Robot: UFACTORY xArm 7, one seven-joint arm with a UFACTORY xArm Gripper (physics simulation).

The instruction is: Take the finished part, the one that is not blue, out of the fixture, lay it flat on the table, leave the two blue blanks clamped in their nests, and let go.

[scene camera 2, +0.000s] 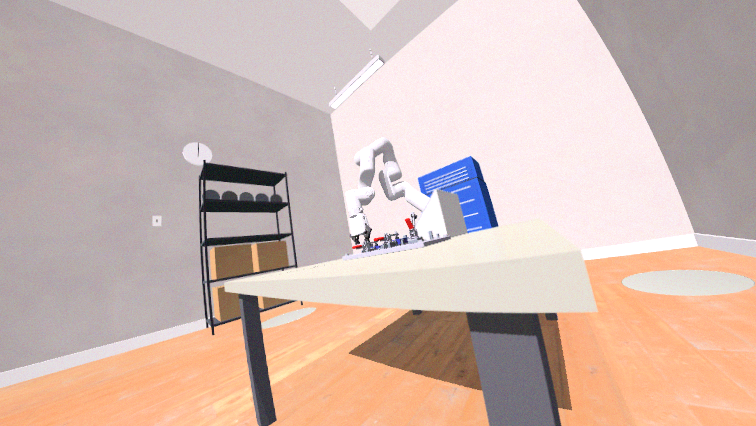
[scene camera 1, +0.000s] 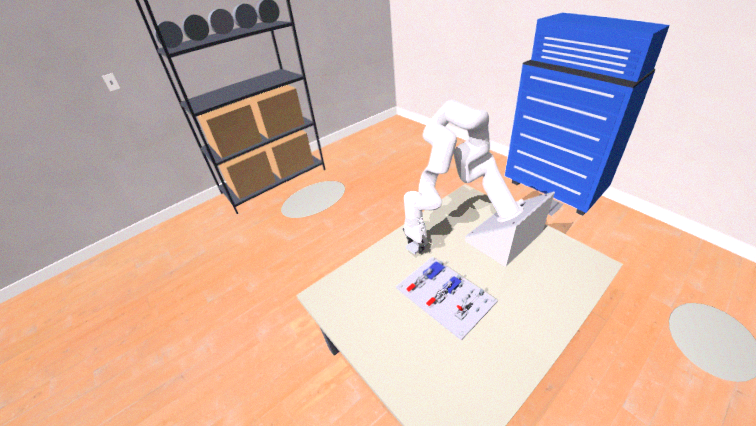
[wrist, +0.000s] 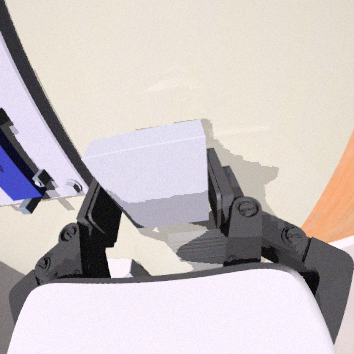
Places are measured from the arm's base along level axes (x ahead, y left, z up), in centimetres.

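Pixels of known places: gripper, between the fingertips: [scene camera 1: 415, 248] [wrist: 158, 175]; arm's base, origin of its link: [scene camera 2: 434, 210] [scene camera 1: 510, 215].
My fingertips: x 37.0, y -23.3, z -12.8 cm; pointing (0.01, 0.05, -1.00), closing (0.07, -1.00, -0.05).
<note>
Ahead of a thing's pixels: the offset from my fingertips to its middle. "spot": to the spot under its first point.
The finished part {dx -0.4, dy -0.1, dz +0.9 cm} [scene camera 1: 413, 247] [wrist: 155, 175], a pale grey block, is between the fingers of my gripper [scene camera 1: 417, 242] [scene camera 2: 361, 238] [wrist: 158, 175], which is shut on it. They are low over the table [scene camera 1: 365, 328] [scene camera 2: 423, 288] [wrist: 270, 65], beyond the fixture's far left end in scene camera 1; any gap beneath the part is unclear. Two blue blanks {dx +2.6, dy +14.6, dz -1.0 cm} [scene camera 1: 433, 270] {dx +2.7, dy +25.6, dz -0.5 cm} [scene camera 1: 453, 284] sit clamped in their nests on the pale fixture plate {dx +6.9, dy +26.0, dz -2.9 cm} [scene camera 1: 449, 320] [scene camera 2: 365, 256] [wrist: 25, 100]. One blue blank {spot: dx +1.0, dy +12.7, dz -0.5 cm} [wrist: 17, 175] shows partly in the wrist view. The third nest holds no part; its clamp's red handle {dx +11.2, dy +37.4, dz +2.8 cm} [scene camera 1: 459, 307] [scene camera 2: 408, 223] stands raised.
The arm's wedge-shaped base [scene camera 1: 515, 240] [scene camera 2: 453, 211] stands on the table right of the gripper in scene camera 1. Red clamp handles {spot: dx +17.0, dy +16.2, dz +1.0 cm} [scene camera 1: 411, 287] {dx +15.9, dy +26.7, dz +1.5 cm} [scene camera 1: 431, 301] lie low on the fixture. The table's edge runs beside the gripper, with the wooden floor [wrist: 335, 195] beyond it.
</note>
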